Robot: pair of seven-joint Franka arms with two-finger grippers.
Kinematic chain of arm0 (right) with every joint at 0, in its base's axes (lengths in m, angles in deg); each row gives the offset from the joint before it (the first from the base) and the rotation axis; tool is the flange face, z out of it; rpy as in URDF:
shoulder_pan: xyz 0 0 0.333 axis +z
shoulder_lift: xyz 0 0 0 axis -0.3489 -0.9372 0
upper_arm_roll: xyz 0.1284 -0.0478 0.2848 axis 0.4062 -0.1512 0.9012
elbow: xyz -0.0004 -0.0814 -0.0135 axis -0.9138 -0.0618 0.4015
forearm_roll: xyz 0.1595 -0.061 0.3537 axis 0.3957 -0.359 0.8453
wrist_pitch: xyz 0 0 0 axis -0.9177 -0.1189 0.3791
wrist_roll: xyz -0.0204 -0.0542 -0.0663 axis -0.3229 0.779 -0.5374
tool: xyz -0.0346 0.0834 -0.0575 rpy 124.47 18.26 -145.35
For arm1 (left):
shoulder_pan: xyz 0 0 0.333 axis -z
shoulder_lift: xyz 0 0 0 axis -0.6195 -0.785 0
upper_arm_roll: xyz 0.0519 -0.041 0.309 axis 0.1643 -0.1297 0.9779
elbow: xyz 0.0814 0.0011 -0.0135 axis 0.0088 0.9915 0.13
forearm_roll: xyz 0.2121 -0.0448 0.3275 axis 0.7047 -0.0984 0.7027
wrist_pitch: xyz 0 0 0 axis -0.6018 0.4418 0.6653
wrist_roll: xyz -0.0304 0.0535 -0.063 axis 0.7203 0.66 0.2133
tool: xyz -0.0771 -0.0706 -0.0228 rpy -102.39 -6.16 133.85
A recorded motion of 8 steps. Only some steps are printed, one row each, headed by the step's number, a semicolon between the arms.
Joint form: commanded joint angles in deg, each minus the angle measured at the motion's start. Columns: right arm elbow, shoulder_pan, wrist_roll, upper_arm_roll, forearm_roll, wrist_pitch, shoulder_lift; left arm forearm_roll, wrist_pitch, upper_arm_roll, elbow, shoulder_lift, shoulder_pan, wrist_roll.
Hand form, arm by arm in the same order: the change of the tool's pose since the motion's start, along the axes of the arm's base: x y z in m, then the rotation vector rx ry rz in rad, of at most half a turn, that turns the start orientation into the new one. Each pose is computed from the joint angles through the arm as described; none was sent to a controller.
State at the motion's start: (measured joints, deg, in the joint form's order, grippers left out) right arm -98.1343 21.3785 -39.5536 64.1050 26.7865 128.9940 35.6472; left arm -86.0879 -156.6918 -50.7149 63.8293 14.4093 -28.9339 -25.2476
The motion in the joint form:
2: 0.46 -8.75 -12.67 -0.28 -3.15 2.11 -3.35; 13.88 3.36 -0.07 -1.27 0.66 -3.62 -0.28
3: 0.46 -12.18 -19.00 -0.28 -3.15 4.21 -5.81; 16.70 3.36 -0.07 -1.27 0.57 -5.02 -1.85
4: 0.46 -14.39 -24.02 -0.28 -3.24 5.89 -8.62; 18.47 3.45 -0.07 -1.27 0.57 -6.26 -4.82
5: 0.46 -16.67 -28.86 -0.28 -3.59 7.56 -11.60; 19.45 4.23 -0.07 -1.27 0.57 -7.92 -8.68
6: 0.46 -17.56 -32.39 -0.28 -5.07 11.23 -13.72; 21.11 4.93 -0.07 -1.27 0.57 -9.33 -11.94
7: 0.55 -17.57 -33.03 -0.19 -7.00 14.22 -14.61; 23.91 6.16 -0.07 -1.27 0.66 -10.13 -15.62
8: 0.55 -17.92 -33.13 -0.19 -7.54 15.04 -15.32; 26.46 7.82 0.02 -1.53 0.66 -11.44 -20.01
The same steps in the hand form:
2: 0.0128 -0.0888 -0.0261 -0.0673 -0.0807 0.0300; 0.0115 0.0506 0.0046 0.2343 -0.0628 0.0119
3: 0.0196 -0.1243 -0.0464 -0.0806 -0.1188 0.0514; 0.0177 0.0675 0.0028 0.2815 -0.0826 0.0060
4: 0.0264 -0.1491 -0.0710 -0.0896 -0.1335 0.0789; 0.0220 0.0816 0.0022 0.3118 -0.1032 -0.0252
5: 0.0308 -0.1753 -0.0981 -0.1008 -0.1415 0.1052; 0.0255 0.0986 0.0008 0.3319 -0.1105 -0.0669
6: 0.0376 -0.1921 -0.1155 -0.1489 -0.1717 0.1318; 0.0282 0.1145 -0.0007 0.3625 -0.1170 -0.1039
7: 0.0431 -0.1982 -0.1207 -0.2007 -0.1902 0.1409; 0.0283 0.1267 -0.0022 0.4126 -0.1205 -0.1632
8: 0.0443 -0.2036 -0.1270 -0.2124 -0.1860 0.1368; 0.0290 0.1445 -0.0027 0.4573 -0.1153 -0.2252

